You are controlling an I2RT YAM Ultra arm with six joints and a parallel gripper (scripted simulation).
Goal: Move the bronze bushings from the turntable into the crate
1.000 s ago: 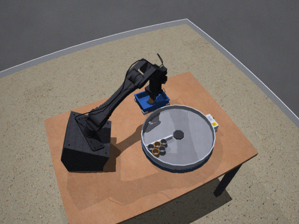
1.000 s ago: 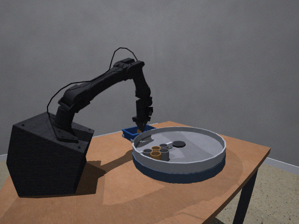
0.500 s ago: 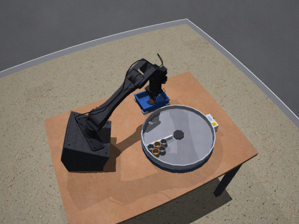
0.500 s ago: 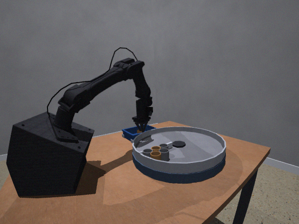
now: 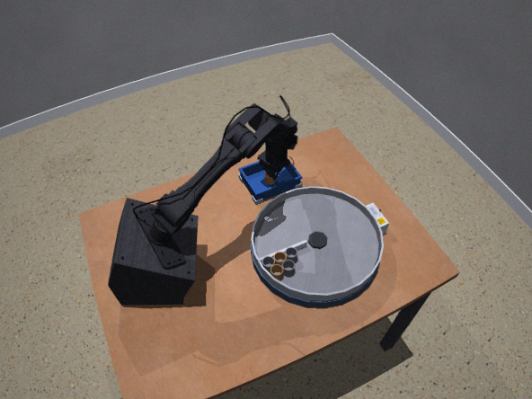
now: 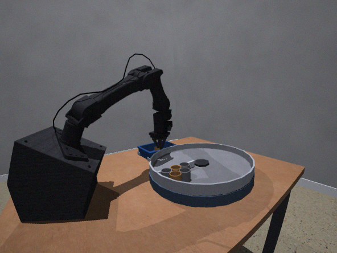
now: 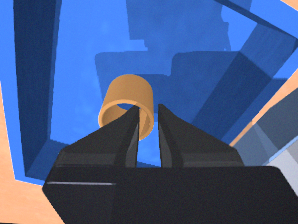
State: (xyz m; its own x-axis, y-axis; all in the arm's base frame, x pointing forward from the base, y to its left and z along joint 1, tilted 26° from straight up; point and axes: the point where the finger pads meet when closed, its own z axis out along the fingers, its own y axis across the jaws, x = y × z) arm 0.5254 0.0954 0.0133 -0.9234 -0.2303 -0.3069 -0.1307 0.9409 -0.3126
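The blue crate is 20 mm to the left of my hand and 20 mm below it. Also, from my hand: grey turntable: 320 mm to the right, 80 mm behind, 10 mm above.
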